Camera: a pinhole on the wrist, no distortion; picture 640 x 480 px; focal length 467.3 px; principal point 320.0 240.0 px. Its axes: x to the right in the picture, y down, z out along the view. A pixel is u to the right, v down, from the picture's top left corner.
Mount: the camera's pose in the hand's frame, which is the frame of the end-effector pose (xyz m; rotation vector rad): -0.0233 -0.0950 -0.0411 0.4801 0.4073 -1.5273
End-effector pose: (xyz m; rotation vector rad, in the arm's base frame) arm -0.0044 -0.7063 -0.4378 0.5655 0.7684 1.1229
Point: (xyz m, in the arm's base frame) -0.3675 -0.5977 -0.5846
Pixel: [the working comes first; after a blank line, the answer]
In the camera's frame: -0.0154 0.0609 -0.4127

behind the camera
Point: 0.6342 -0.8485 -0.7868
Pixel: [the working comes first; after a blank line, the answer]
In the camera's frame: 0.3162 0.1487 0.5821

574 359
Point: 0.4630 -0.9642 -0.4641
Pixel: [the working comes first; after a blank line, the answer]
In the camera's frame: 0.0250 -0.0830 0.4908

344 161
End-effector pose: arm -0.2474 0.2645 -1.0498 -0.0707 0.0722 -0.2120
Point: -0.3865 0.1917 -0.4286
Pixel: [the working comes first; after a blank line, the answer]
In the camera's frame: -0.3017 -0.1079 0.5771

76 153
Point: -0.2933 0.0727 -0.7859
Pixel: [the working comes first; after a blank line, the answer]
In the camera's frame: -0.0514 0.0167 0.3081

242 265
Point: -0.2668 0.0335 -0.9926
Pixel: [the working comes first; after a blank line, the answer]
In the camera's frame: 0.0736 0.0555 0.1413

563 423
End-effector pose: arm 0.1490 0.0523 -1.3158 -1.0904 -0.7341 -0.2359
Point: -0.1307 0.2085 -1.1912
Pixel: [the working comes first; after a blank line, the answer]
In the camera's frame: -0.1203 -0.0623 0.3150

141 148
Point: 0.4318 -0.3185 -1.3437
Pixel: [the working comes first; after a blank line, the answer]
In the camera's frame: 0.1455 0.1327 -0.3982

behind the camera
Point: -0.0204 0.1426 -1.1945
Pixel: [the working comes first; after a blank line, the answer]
In the camera's frame: -0.0876 0.0012 0.2082

123 243
